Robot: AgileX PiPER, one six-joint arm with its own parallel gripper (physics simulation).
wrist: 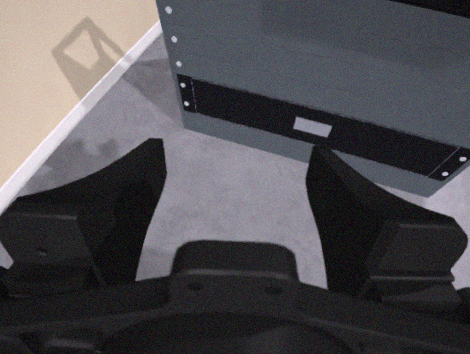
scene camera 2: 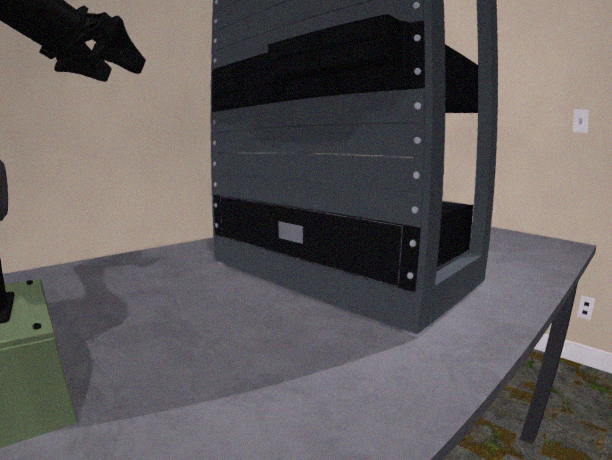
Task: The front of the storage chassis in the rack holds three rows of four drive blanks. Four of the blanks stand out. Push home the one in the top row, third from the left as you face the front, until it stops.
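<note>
The storage chassis (scene camera 2: 320,65) is a black unit in the upper part of the rack (scene camera 2: 432,165) (wrist: 320,55) in the scene view. Its front is very dark, so I cannot tell its rows of drive blanks apart or which ones stand out. In the wrist view a dark edge shows at the top right, and the drive blanks do not show there. My gripper (scene camera 2: 126,75) (wrist: 237,160) is open and empty. It hangs in the air to the left of the rack in the scene view, apart from the chassis, with its fingers tilted downward.
A black unit (scene camera 2: 345,245) (wrist: 240,112) with a light grey label (scene camera 2: 290,232) (wrist: 312,127) sits low in the rack. Grey blank panels lie between it and the chassis. The rack stands on a grey table (scene camera 2: 240,340) (wrist: 230,200). A green block (scene camera 2: 30,390) stands at the left.
</note>
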